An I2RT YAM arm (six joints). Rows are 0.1 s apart.
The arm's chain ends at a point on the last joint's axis. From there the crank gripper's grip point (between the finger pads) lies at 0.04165 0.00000 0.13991 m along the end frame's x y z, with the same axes.
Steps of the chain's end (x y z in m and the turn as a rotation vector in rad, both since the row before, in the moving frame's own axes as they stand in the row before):
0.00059 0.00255 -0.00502 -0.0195 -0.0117 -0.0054
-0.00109 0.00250 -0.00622 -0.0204 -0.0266 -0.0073
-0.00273 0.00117 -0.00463 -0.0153 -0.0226 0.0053
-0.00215 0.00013 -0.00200 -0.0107 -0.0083 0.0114
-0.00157 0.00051 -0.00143 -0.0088 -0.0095 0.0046
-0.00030 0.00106 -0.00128 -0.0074 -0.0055 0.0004
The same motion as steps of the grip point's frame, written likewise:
-0.00104 0.00506 -0.00457 -0.0195 -0.0117 -0.0054
-0.00482 0.00507 -0.00519 -0.0204 -0.0266 -0.0073
-0.00591 0.00353 -0.00374 -0.0153 -0.0226 0.0053
-0.00332 0.00210 -0.00167 -0.0107 -0.0083 0.0114
-0.00290 0.00193 -0.00105 -0.0088 -0.0095 0.0046
-0.00107 0.00211 -0.00106 -0.0074 -0.0055 0.0004

